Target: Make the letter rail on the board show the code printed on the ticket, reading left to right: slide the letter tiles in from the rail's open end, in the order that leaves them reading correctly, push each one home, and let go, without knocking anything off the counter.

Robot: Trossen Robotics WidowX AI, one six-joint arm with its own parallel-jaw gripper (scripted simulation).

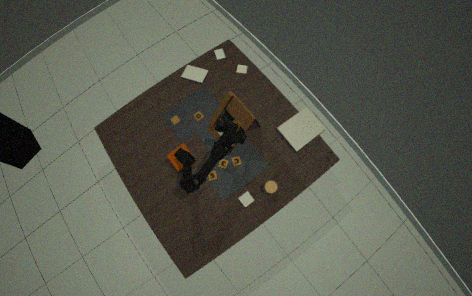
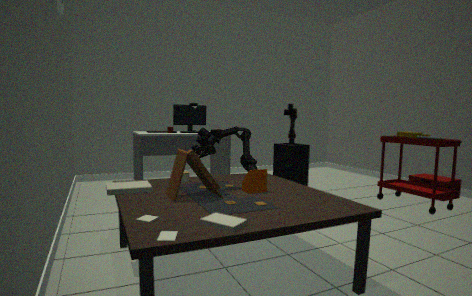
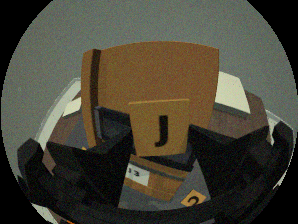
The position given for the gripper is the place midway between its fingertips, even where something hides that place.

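A brown board (image 2: 182, 157), (image 1: 231, 108), (image 3: 152, 70) is in view. A tan letter tile (image 3: 160, 127) is carried by the gripper (image 3: 160, 131).
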